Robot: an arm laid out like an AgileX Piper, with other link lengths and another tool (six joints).
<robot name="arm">
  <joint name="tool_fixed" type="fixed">
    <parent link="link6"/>
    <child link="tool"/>
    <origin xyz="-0.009 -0.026 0.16" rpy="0 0.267 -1.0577"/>
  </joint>
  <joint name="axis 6" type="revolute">
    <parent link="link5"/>
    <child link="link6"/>
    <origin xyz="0 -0.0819 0" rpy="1.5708 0 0"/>
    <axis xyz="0 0 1"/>
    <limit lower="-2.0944" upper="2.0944"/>
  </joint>
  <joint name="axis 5" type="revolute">
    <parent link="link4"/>
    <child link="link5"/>
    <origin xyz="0 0 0" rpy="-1.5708 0 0"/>
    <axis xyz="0 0 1"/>
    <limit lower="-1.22" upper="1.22"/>
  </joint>
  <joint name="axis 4" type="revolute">
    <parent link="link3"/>
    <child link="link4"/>
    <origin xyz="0.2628 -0.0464 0" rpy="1.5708 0 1.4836"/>
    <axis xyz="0 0 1"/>
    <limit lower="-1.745" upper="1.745"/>
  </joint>
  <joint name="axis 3" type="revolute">
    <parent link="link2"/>
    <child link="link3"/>
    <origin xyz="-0.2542 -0.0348 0"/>
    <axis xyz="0 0 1"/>
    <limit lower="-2.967" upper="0"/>
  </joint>
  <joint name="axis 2" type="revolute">
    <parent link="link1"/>
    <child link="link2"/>
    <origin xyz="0 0 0" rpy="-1.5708 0 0"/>
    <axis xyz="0 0 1"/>
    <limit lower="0" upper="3.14"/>
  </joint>
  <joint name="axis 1" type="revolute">
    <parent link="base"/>
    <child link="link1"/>
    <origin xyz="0 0 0.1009"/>
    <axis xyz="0 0 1"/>
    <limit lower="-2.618" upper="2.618"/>
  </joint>
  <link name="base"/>
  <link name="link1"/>
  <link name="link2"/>
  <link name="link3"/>
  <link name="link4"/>
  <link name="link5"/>
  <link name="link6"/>
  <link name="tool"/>
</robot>
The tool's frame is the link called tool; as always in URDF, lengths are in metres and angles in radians.
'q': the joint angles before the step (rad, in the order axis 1, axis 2, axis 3, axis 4, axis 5, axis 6). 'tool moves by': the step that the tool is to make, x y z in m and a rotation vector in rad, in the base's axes. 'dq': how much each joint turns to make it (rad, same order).
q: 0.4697 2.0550 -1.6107 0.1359 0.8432 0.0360
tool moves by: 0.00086 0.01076 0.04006 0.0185 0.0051 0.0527
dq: 0.0000 -0.0126 -0.1319 0.0295 0.1475 -0.0430
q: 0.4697 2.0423 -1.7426 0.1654 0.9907 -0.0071
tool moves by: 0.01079 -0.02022 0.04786 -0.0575 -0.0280 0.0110
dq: -0.0234 -0.0042 -0.1736 -0.0666 0.1799 -0.0029
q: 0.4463 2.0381 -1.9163 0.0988 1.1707 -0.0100
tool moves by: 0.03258 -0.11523 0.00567 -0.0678 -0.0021 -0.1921
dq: -0.2124 -0.0033 -0.0209 -0.0588 0.0459 -0.0168
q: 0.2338 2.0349 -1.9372 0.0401 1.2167 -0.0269
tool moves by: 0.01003 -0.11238 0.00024 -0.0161 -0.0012 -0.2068
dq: -0.2205 0.0000 0.0000 -0.0113 0.0013 -0.0144
